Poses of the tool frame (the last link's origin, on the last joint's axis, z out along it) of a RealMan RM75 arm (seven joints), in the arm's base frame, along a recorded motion.
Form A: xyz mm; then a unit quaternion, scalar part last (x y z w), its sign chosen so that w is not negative.
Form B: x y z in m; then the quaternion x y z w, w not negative. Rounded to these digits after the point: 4 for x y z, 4 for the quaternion.
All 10 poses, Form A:
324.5, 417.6, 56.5, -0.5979, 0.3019, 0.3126, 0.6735
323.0, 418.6, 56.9, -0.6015, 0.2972, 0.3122, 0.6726
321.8, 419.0, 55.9, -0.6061, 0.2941, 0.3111, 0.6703
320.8, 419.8, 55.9, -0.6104, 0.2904, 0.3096, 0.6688
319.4, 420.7, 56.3, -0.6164, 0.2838, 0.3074, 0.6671
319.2, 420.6, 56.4, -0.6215, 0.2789, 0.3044, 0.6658
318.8, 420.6, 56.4, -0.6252, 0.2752, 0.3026, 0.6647
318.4, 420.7, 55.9, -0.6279, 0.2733, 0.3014, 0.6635
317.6, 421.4, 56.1, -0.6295, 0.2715, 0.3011, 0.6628
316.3, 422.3, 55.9, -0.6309, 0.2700, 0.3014, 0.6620
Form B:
0.3245, 0.4176, 0.0565, -0.5979, 0.3019, 0.3126, 0.6735
0.3230, 0.4186, 0.0569, -0.6015, 0.2972, 0.3122, 0.6726
0.3218, 0.4190, 0.0559, -0.6061, 0.2941, 0.3111, 0.6703
0.3208, 0.4198, 0.0559, -0.6104, 0.2904, 0.3096, 0.6688
0.3194, 0.4207, 0.0563, -0.6164, 0.2838, 0.3074, 0.6671
0.3192, 0.4206, 0.0564, -0.6215, 0.2789, 0.3044, 0.6658
0.3188, 0.4206, 0.0564, -0.6252, 0.2752, 0.3026, 0.6647
0.3184, 0.4207, 0.0559, -0.6279, 0.2733, 0.3014, 0.6635
0.3176, 0.4214, 0.0561, -0.6295, 0.2715, 0.3011, 0.6628
0.3163, 0.4223, 0.0559, -0.6309, 0.2700, 0.3014, 0.6620

